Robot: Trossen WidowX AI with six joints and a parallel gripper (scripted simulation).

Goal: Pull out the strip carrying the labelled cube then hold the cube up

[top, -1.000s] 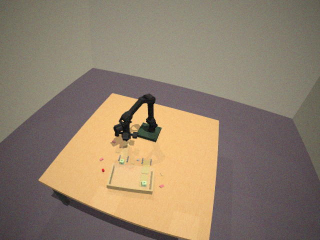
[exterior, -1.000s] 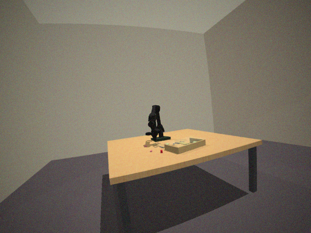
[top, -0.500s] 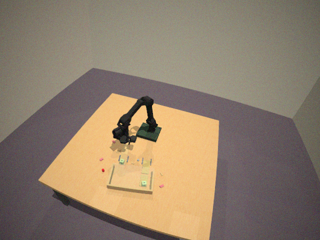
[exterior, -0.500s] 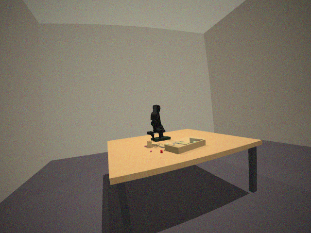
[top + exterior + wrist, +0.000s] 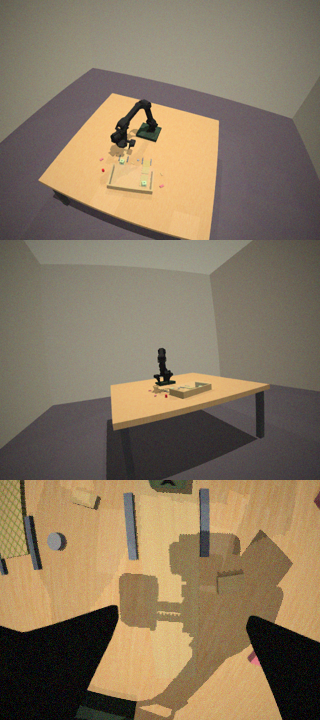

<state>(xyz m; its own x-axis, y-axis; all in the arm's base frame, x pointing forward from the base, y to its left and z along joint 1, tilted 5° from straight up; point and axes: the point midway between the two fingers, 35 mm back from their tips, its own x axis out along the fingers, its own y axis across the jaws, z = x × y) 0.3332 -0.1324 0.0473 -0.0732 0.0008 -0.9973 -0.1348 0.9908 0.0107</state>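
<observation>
My gripper tip is 3 cm short of the grey disc, 14 cm to the right of it and 6 cm above it. The rest, counted from my gripper tip: red piece: 23 cm ahead, 7 cm to the right, 5 cm below; pale green cross-hatched strip: 7 cm ahead, 22 cm to the left, 6 cm below.
</observation>
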